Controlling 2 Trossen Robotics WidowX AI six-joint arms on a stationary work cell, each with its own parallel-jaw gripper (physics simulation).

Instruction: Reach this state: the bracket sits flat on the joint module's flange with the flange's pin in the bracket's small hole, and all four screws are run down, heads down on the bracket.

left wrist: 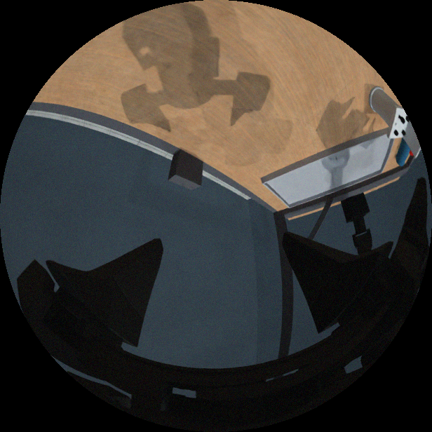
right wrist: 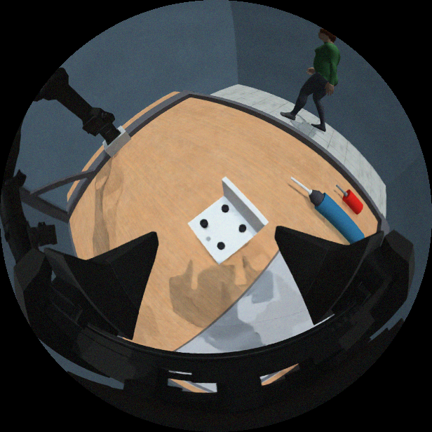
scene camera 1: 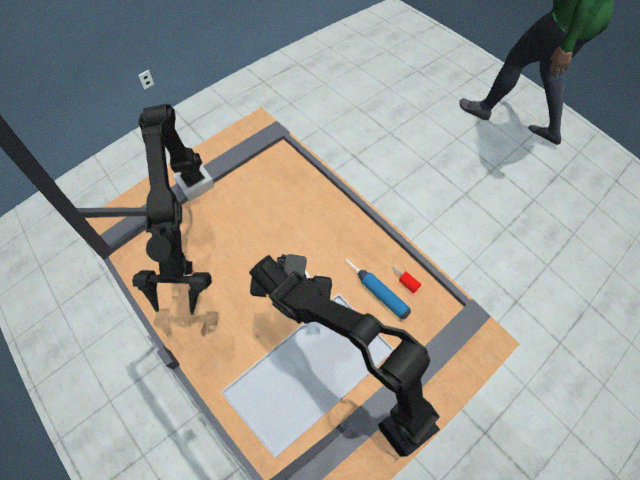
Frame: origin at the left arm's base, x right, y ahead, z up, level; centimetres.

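Where they show: left gripper, fingertip midpoint: (scene camera 1: 174, 312); left arm's base at its link origin: (scene camera 1: 192, 177); right arm's base at its link origin: (scene camera 1: 411, 426).
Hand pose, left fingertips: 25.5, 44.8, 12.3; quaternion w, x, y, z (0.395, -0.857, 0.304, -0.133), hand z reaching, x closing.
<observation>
Each offset is from my left fingertips to the top centre of the thing, as dx, dy, dz. Level surfaces: height alone.
A white L-shaped bracket (right wrist: 233, 215) (left wrist: 395, 131) sits on top of the grey cylindrical joint module (left wrist: 384, 102), its upright wall on one side. The module is hidden beneath it in the right wrist view. Four black screw heads show on the bracket's flat plate; how far down they are I cannot tell. A small grey spot, likely the pin in its hole, shows near one edge. My right gripper (scene camera 1: 290, 284) (right wrist: 217, 235) is open and empty above the bracket, largely hiding it in the scene view. My left gripper (scene camera 1: 174, 311) (left wrist: 223, 242) is open and empty at the table's left side.
A blue driver {-49.4, +20.5, -12.4} (scene camera 1: 385, 294) (right wrist: 339, 218) with a pale shaft and a short red tool {-57.9, +23.2, -13.1} (scene camera 1: 409, 282) (right wrist: 353, 201) lie right of the bracket. A pale grey mat {dz -16.1} (scene camera 1: 268, 413) (left wrist: 300, 187) lies nearby. Dark rails (scene camera 1: 372, 209) border the table. A person stands beyond it.
</observation>
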